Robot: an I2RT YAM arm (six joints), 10 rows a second.
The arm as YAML. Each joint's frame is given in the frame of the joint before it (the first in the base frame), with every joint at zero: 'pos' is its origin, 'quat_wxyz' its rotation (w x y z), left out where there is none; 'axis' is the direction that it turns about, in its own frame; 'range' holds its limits. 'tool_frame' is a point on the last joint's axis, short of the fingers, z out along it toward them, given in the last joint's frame.
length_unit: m
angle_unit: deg
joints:
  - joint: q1
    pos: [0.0, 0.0, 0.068]
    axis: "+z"
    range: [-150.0, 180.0]
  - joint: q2
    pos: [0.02, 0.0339, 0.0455]
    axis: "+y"
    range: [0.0, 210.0]
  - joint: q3
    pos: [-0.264, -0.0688, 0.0]
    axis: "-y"
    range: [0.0, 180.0]
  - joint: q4
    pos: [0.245, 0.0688, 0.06]
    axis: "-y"
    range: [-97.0, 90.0]
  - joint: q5
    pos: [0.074, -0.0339, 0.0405]
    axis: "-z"
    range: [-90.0, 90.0]
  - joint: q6
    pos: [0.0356, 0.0, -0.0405]
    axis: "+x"
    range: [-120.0, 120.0]
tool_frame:
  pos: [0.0, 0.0, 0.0]
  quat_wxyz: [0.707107, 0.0, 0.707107, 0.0]
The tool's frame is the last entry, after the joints.
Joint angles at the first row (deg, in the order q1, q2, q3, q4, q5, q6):
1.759 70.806 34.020 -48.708 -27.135 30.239
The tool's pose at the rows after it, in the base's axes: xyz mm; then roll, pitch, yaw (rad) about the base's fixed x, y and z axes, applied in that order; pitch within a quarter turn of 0, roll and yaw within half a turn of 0:
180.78, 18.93, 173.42, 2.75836, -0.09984, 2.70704
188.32, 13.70, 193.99, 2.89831, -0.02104, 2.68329
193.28, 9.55, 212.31, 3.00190, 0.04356, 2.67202
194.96, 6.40, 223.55, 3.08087, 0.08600, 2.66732
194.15, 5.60, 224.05, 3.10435, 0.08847, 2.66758
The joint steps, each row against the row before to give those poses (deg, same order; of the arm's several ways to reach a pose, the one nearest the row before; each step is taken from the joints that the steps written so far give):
0.000 0.000 3.847 -3.082 5.070 -1.443
0.000 -0.001 5.267 -4.939 9.224 0.000
0.000 0.001 4.395 -3.956 7.016 0.000
0.000 0.000 2.623 -2.668 5.158 0.022
-0.001 0.022 0.151 -0.654 1.246 -0.023

